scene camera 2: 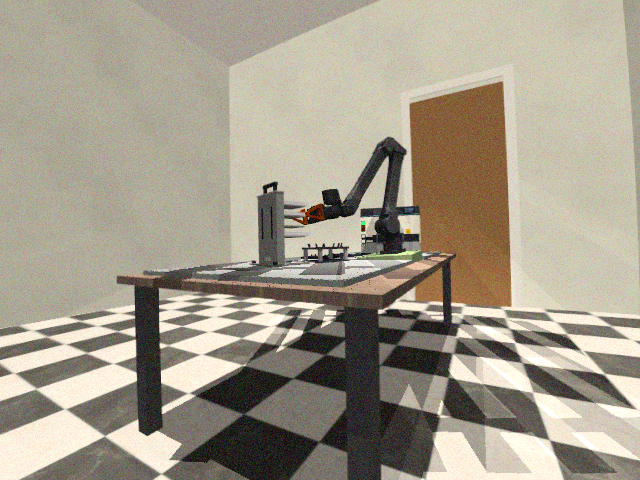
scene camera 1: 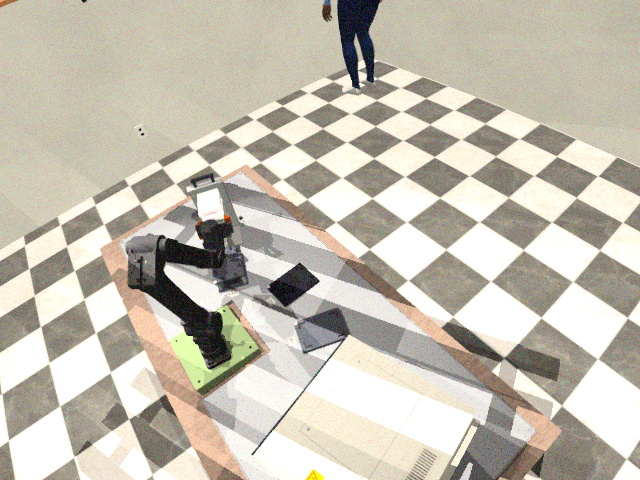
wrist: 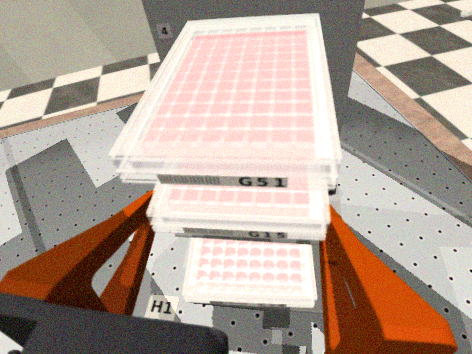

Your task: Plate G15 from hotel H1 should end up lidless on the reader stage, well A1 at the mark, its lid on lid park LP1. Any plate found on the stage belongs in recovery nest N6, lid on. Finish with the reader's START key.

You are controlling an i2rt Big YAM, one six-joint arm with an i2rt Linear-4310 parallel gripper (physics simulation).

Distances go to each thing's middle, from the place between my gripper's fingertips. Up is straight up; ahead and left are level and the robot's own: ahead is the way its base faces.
The black lid park pad (scene camera 1: pixel 298 280) lies 330 mm to the right of my hand, 170 mm below it and 130 mm ahead of it. Round my hand: nest (scene camera 1: pixel 320 330) (560 mm to the right, 180 mm below, 130 mm ahead).
